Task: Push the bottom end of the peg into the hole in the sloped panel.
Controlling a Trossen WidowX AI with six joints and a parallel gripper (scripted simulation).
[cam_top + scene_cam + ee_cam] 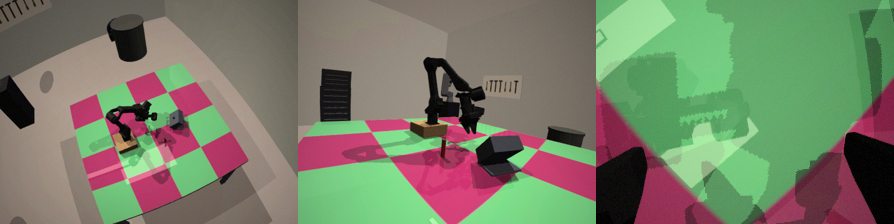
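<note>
Right now my gripper tip is 5 cm short of the peg and 22 cm to the left of it. Round my gripper tip: dark grey sloped panel: 20 cm ahead, 8 cm to the right, 1 cm above.
</note>
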